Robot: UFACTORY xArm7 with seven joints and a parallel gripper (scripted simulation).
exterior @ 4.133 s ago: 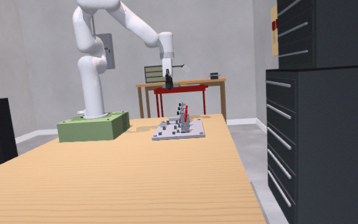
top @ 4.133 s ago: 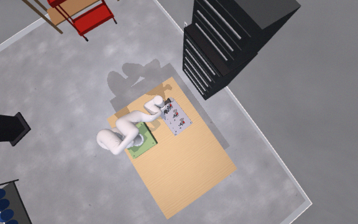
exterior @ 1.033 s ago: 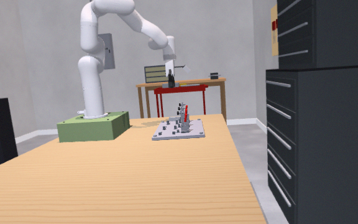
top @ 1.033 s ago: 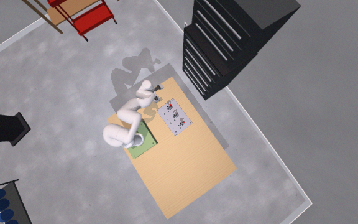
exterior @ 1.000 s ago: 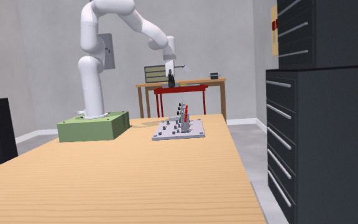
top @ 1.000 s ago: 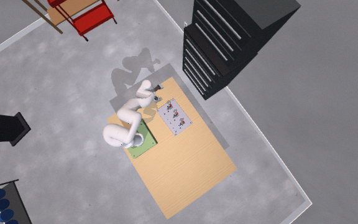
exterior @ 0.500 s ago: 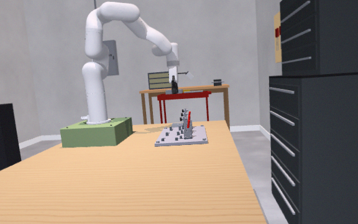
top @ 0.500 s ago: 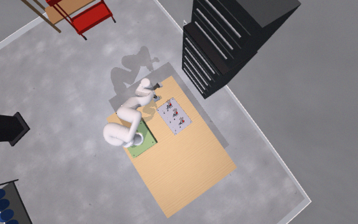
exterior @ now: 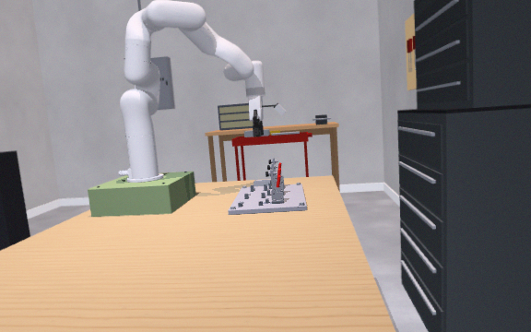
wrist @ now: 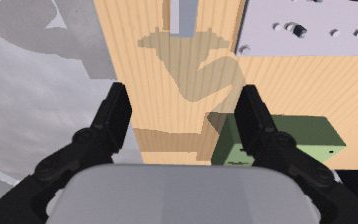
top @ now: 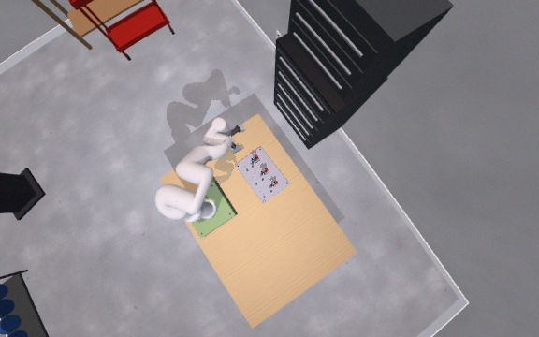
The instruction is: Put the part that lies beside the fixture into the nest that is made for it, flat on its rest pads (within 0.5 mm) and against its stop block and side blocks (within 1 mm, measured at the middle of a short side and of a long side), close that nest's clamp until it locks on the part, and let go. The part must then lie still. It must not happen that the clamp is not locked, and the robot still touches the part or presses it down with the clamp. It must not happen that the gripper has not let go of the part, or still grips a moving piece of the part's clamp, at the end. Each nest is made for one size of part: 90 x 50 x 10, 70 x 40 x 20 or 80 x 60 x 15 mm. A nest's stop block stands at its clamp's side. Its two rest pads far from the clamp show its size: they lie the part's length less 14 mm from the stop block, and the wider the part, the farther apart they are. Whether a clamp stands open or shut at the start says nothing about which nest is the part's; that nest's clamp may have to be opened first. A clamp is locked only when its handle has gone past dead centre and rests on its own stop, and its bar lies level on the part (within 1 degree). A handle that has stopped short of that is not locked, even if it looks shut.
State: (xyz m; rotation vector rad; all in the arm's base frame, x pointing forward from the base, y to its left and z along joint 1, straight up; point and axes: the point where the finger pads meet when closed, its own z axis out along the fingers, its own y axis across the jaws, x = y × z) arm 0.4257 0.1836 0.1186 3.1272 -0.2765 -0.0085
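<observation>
Now: hand 20 cm above the grey part. Also, from my hand: grey fixture plate 27 cm to the right, 21 cm below.
</observation>
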